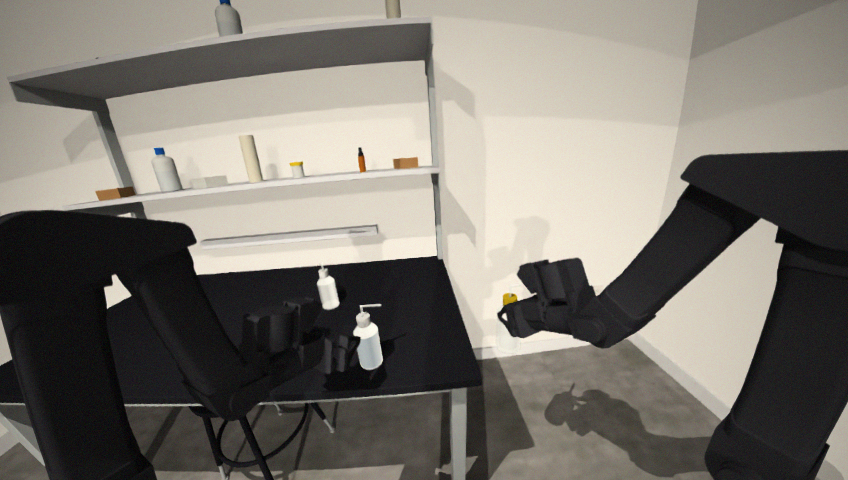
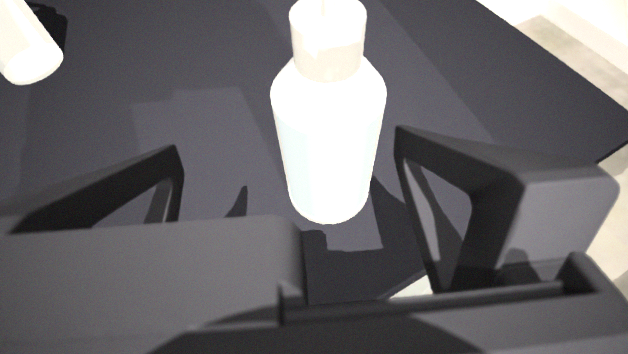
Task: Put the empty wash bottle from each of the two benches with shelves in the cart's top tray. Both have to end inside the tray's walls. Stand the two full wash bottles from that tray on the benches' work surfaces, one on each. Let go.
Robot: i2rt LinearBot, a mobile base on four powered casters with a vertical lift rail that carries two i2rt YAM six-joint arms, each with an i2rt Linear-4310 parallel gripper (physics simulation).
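Frame: origin at the left arm's base, x ahead, y left, z up, level; centimetres.
Seen in the pictures: left gripper, fingertip midpoint: (image 1: 344, 335) (image 2: 287, 149); right gripper, fingertip midpoint: (image 1: 508, 312).
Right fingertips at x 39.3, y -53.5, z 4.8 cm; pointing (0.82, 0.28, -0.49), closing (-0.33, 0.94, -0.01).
Pixels of each thing's top centre, then the offset from my right fingertips to it. Level surfaces: height alone.
- black bench top at its surface level: dz -13.1 cm
- second white wash bottle at its top centre: (image 1: 320, 261) dx +29.7, dy +55.8, dz +4.3 cm
- yellow-capped wash bottle at its top centre: (image 1: 513, 283) dx +0.3, dy -0.9, dz +7.7 cm
- cream cylinder at its top centre: (image 1: 245, 135) dx +50.4, dy +85.5, dz +50.4 cm
- small jar at its top centre: (image 1: 296, 162) dx +51.9, dy +67.9, dz +38.6 cm
- upper shelf at its surface level: dz +76.4 cm
- stool at its top centre: (image 1: 239, 367) dx +19.5, dy +93.3, dz -33.4 cm
A wash bottle (image 1: 369, 347) (image 2: 327, 145) with pale liquid and a bent spout stands upright on the black bench top (image 1: 419, 309) (image 2: 440, 60), near its front right. My left gripper (image 1: 336, 327) (image 2: 287, 149) is open, its fingertips apart on either side of the bottle's near side. A second white wash bottle (image 1: 327, 290) (image 2: 30, 55) stands farther back; whether it is empty I cannot tell. My right gripper (image 1: 507, 314) is shut on a yellow-capped wash bottle (image 1: 507, 340), held upright right of the bench; its fingers partly hide it. The cart's top tray does not show.
Above the bench, a lower shelf (image 1: 321, 179) holds bottles, a cream cylinder (image 1: 250, 159), a small jar (image 1: 296, 170) and boxes. An upper shelf (image 1: 333, 50) overhangs it. A stool (image 1: 252, 446) stands under the bench's front edge. A wall rises behind the right gripper.
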